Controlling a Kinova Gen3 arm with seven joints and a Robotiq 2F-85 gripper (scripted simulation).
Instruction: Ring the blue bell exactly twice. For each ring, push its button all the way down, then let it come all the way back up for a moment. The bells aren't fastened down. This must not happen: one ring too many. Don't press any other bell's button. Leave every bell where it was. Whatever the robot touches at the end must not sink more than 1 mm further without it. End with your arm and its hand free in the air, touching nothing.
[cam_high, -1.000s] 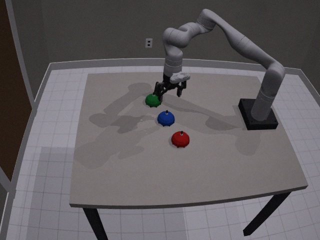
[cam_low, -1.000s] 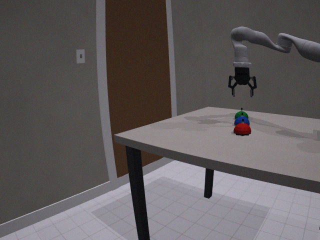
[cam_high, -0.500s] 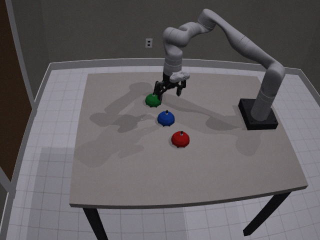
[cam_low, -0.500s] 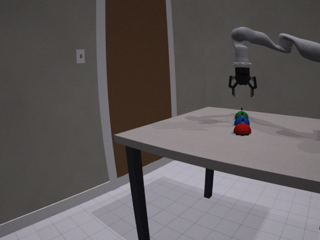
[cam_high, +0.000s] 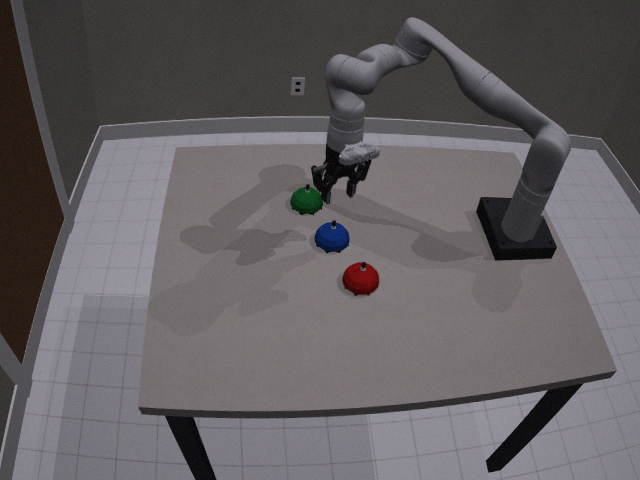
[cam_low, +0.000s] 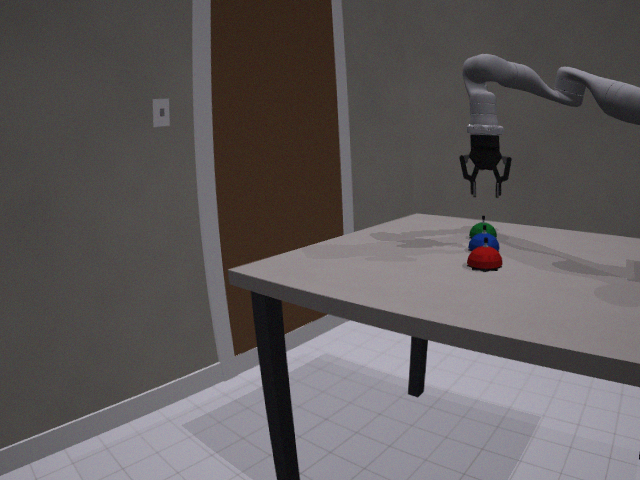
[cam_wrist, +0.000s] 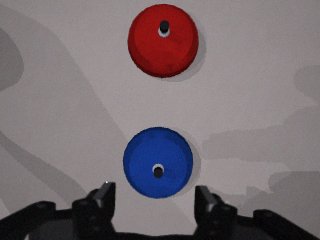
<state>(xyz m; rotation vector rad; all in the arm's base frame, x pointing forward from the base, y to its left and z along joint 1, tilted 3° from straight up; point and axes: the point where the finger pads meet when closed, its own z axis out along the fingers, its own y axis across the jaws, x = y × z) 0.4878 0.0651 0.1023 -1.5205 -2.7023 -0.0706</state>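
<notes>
Right now the blue bell is 11 cm below my hand. The rest, counted from my hand: red bell (7 cm behind, 12 cm to the left, 11 cm below); green bell (8 cm ahead, 12 cm to the right, 11 cm below).
</notes>
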